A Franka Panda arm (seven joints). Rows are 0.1 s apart.
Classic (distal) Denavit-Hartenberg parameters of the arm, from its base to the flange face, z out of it. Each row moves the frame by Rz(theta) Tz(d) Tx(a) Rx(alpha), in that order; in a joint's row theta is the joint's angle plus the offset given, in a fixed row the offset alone. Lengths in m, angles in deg.
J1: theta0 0, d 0.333, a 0, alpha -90
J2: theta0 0, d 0, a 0, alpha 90
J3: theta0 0, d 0.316, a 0.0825, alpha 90
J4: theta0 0, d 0, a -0.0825, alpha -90
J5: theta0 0, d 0.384, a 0, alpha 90
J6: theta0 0, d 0, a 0.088, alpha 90
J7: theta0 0, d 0.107, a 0, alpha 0
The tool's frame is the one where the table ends.
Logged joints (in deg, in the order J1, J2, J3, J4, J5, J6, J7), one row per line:
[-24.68 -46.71 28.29 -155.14 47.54 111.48 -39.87]
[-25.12 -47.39 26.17 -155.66 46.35 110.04 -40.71]
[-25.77 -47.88 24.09 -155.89 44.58 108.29 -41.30]
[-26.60 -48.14 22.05 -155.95 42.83 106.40 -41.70]
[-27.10 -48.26 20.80 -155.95 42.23 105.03 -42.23]
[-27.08 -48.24 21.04 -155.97 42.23 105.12 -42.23]
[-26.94 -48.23 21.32 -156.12 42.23 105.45 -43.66]
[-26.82 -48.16 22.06 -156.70 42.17 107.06 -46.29]
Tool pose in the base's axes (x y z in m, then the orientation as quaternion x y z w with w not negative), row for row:
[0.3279 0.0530 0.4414 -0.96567 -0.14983 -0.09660 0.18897]
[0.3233 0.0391 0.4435 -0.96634 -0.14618 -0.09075 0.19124]
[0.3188 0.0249 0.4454 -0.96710 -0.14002 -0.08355 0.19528]
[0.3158 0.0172 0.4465 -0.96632 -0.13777 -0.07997 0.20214]
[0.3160 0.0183 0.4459 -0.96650 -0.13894 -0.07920 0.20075]
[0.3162 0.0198 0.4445 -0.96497 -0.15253 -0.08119 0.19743]
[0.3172 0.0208 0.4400 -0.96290 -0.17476 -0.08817 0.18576]
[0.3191 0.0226 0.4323 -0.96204 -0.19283 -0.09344 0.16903]
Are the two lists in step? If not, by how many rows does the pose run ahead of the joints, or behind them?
The pose runs 1 row ahead of the joints: the pose in row i belongs to the joints in row i + 1.
